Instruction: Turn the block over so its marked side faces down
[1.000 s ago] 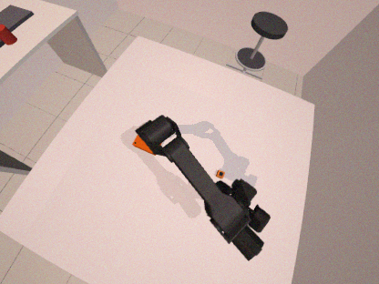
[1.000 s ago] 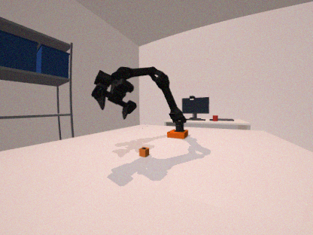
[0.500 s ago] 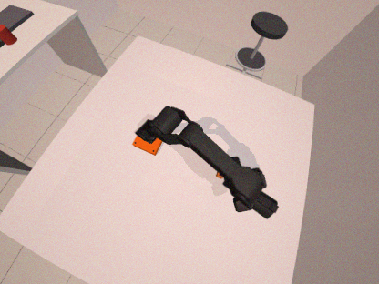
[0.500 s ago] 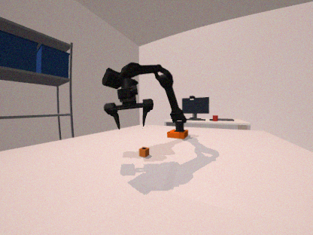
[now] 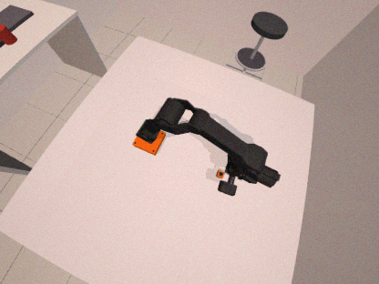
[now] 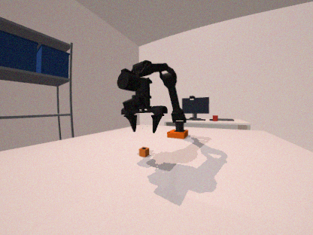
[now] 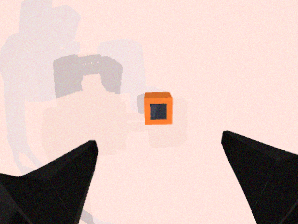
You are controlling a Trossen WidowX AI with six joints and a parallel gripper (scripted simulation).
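Right now the orange block is 7 cm below my gripper tip.
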